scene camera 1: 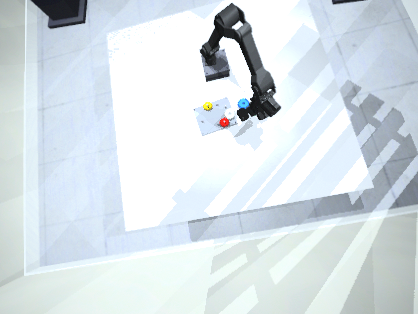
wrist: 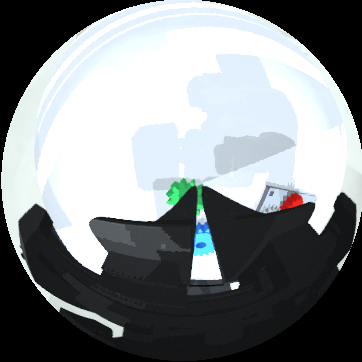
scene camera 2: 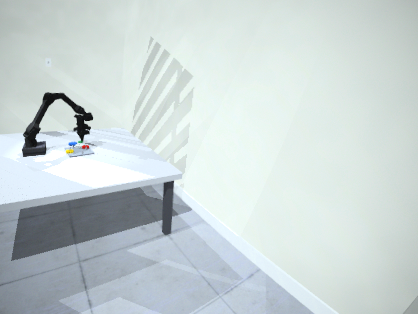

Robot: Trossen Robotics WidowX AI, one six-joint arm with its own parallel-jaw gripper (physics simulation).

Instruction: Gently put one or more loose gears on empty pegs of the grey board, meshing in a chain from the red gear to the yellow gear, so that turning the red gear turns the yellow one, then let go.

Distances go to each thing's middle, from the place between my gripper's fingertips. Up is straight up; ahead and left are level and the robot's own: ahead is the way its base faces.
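Position of my hand relative to the grey board [scene camera 1: 211, 117]: 210 mm to the left of it, 20 mm past it, 20 mm above it.
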